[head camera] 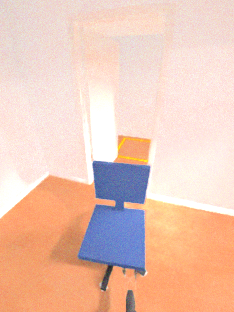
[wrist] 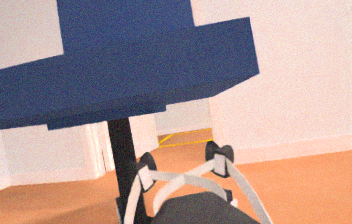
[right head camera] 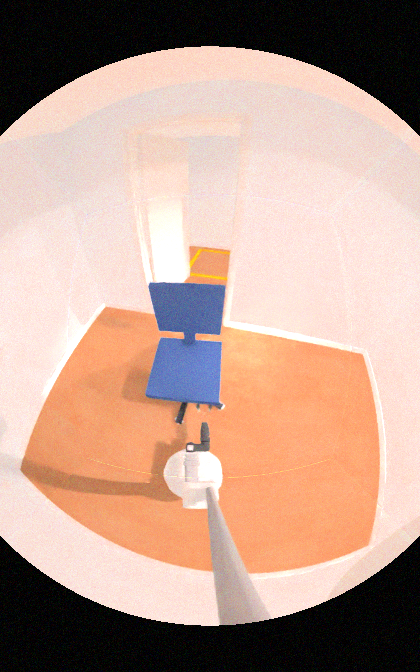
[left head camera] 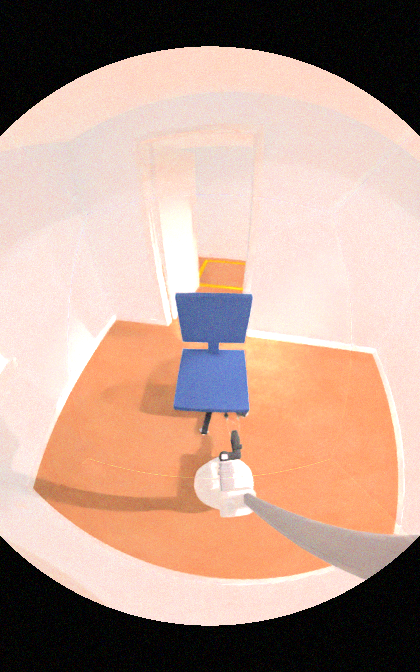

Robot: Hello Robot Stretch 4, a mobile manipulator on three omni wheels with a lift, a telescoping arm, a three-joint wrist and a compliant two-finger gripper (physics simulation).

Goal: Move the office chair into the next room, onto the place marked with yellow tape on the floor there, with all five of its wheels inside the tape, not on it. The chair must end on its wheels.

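Frame: origin at the robot's base, x up, y left, z back, level; metres.
Seen in the pictures: gripper, fingertip midpoint: (wrist: 180, 158).
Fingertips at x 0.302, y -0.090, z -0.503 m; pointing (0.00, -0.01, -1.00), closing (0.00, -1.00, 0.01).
Observation:
Offsets run from my fingertips to a thing's top centre. "spot": to the spot under its first point.
The blue office chair @[spot: dx +0.141, dy +0.119, dz -0.175 m] (head camera: 115, 235) (left head camera: 212, 380) (right head camera: 185, 370) stands upright in front of the doorway, its backrest toward the opening and its seat front toward me. Part of its dark wheeled base shows below the seat; the rest is hidden. My gripper (head camera: 130, 273) (left head camera: 233, 419) (right head camera: 204, 408) (wrist: 180, 158) is open and empty, at the seat's front edge, right of centre. In the wrist view the seat @[spot: dx +0.099, dy +0.016, dz +0.031 m] (wrist: 150, 75) is above the fingertips and the black post @[spot: dx -0.017, dy +0.118, dz -0.196 m] (wrist: 121, 155) is to their left. The yellow tape (head camera: 132, 158) (left head camera: 221, 286) (right head camera: 209, 275) (wrist: 186, 144) lies beyond the doorway, partly hidden.
A pale door leaf (head camera: 103, 100) (left head camera: 179, 235) (right head camera: 167, 225) stands open at the doorway's left side. White walls with skirting boards (head camera: 195, 205) (left head camera: 310, 342) (right head camera: 295, 340) run along both sides of the room. My arm's mast crosses the lower part of both side head views.

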